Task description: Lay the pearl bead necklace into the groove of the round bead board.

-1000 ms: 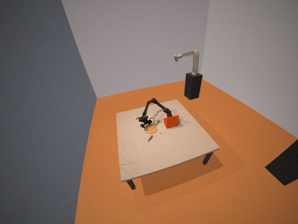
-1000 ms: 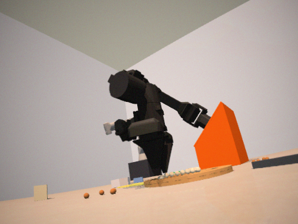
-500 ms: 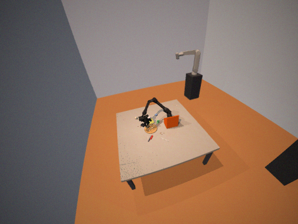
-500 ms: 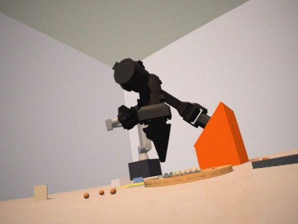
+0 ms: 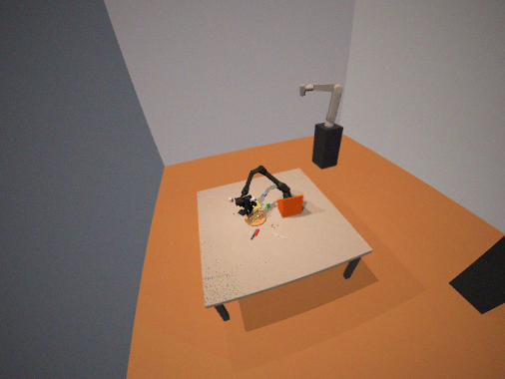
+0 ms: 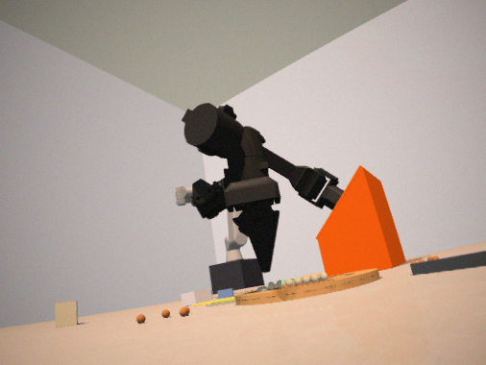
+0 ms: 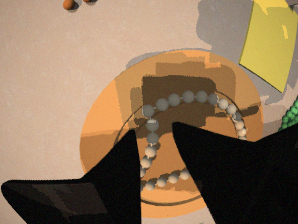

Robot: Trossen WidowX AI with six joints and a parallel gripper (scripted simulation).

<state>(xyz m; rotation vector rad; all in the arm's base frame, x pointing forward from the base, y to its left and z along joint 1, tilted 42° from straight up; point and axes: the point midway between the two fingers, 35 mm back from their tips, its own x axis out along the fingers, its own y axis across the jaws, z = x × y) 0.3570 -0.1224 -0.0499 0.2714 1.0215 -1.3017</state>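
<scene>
Now: gripper tip 5 cm past the round wooden bead board, 3 cm to the right of it and 3 cm above it. Round my gripper tip: tan cube (30 cm to the right, 12 cm ahead, 2 cm below); yellow flat piece (14 cm to the right, 11 cm behind, 3 cm below); red-handled tool (21 cm to the left, 3 cm below, 1 cm ahead).
</scene>
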